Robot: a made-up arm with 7 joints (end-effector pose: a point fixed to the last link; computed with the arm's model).
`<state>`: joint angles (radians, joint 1 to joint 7).
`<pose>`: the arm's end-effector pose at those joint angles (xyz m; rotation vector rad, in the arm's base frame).
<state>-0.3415 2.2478 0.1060 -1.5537 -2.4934 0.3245 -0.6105</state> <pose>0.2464 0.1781 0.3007 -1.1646 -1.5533 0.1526</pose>
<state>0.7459 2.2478 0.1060 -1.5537 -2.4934 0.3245 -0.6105</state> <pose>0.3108 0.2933 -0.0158 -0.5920 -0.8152 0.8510</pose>
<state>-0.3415 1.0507 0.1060 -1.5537 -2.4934 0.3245 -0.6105</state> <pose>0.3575 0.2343 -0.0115 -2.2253 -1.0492 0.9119</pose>
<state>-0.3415 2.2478 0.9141 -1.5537 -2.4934 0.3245 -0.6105</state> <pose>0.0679 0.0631 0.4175 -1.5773 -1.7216 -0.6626</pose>
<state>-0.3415 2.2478 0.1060 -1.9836 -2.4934 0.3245 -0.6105</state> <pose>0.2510 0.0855 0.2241 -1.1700 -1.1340 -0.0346</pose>
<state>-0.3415 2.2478 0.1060 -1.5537 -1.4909 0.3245 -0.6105</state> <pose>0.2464 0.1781 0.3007 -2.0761 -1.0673 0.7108</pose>
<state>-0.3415 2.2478 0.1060 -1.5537 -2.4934 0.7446 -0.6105</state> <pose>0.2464 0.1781 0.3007 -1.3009 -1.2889 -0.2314</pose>
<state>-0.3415 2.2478 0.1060 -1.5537 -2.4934 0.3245 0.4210</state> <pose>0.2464 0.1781 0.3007 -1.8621 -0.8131 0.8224</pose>
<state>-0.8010 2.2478 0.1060 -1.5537 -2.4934 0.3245 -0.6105</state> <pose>0.1226 0.1485 0.3818 -1.3760 -1.8221 -0.2177</pose>
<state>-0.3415 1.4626 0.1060 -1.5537 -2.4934 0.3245 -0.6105</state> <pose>0.3228 0.2612 0.1024 -1.8817 -1.2828 0.6432</pose>
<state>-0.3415 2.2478 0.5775 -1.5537 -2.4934 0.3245 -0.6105</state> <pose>0.1580 0.1011 0.3843 -1.4170 -1.6731 -0.3078</pose>
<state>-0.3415 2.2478 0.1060 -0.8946 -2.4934 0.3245 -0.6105</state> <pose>0.1546 0.3207 0.3679 -1.0710 -2.1862 0.4741</pose>
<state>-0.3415 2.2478 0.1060 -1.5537 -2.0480 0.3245 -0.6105</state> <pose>0.2464 0.1781 0.3007 -1.5866 -1.3817 0.3973</pose>
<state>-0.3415 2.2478 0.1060 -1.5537 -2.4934 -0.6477 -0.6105</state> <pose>0.2464 0.1781 0.3007 -0.6696 -1.9973 1.0823</pose>
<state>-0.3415 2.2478 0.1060 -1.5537 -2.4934 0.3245 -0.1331</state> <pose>0.2464 0.1781 0.3007 -1.5188 -1.2503 0.4675</pose>
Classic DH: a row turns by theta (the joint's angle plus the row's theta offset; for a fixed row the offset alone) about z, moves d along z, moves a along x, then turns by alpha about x. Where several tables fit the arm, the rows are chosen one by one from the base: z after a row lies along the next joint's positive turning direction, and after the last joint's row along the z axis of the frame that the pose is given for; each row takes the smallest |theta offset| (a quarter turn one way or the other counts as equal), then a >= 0, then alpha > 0; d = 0 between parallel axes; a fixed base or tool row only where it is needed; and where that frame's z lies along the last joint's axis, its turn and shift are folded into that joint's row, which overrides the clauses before.
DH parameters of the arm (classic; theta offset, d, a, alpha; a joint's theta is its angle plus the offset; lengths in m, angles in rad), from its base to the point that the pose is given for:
base (fixed): 0 0 0 -1.2217
joint 1: 1.5708 0 0 1.5708
joint 2: 1.2217 0 0 -1.5708
joint 3: -1.5708 -0.2578 0.029 -1.5708
joint 4: 0 0 -0.0339 1.5708
joint 5: 0 -0.2798 0 -1.5708
joint 6: 0 0 0 1.5708
joint 7: 0 0 0 0

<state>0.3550 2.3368 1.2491 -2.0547 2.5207 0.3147 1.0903</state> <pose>0.1971 -0.0610 0.2604 -1.2224 -0.7123 -0.0302</pose>
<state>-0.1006 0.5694 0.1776 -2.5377 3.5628 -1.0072 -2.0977</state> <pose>0.2151 0.0499 0.0014 -0.6776 -1.4337 0.4056</pose>
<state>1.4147 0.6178 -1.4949 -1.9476 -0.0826 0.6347 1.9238</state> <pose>-0.2528 -0.2045 -0.1414 -0.3631 1.0911 1.2180</pose>
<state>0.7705 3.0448 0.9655 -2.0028 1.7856 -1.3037 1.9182</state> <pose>0.3025 -0.1613 0.0145 -2.0179 0.0378 -0.1651</pose>
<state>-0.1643 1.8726 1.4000 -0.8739 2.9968 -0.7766 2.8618</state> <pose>0.0051 0.3763 0.3497 1.7601 -1.1038 0.8423</pose>
